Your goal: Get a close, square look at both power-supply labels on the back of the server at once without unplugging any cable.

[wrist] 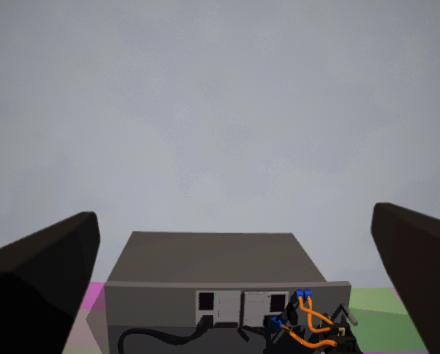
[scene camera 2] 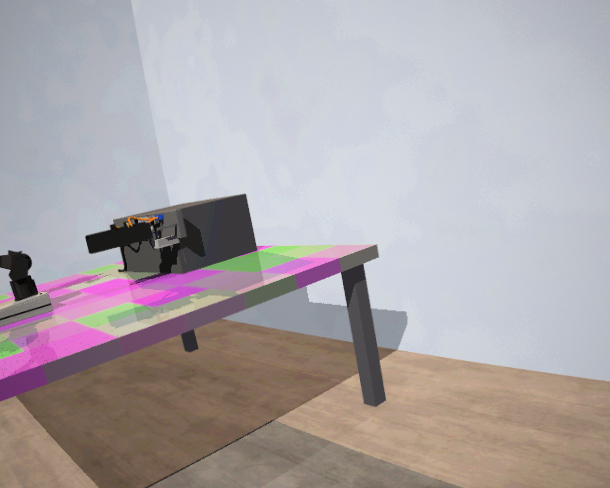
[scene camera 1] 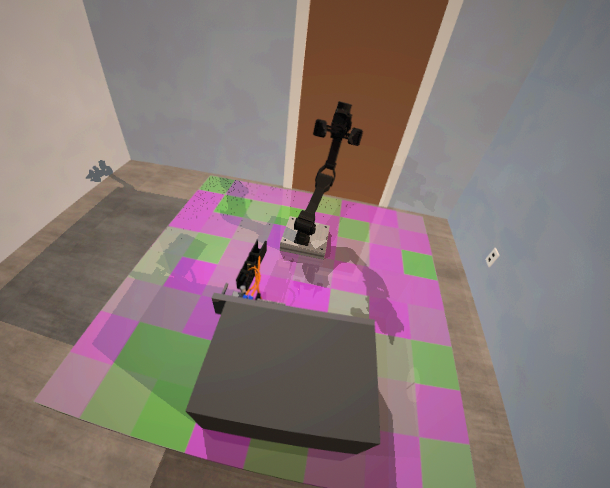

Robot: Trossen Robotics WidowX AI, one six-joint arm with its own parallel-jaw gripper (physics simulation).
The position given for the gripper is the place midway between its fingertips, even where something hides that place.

Observation:
The gripper [scene camera 1: 337,136] is open and holds nothing. Further things: a dark bracket [scene camera 2: 116,237].
The gripper is seen too in the wrist view [wrist: 236,222].

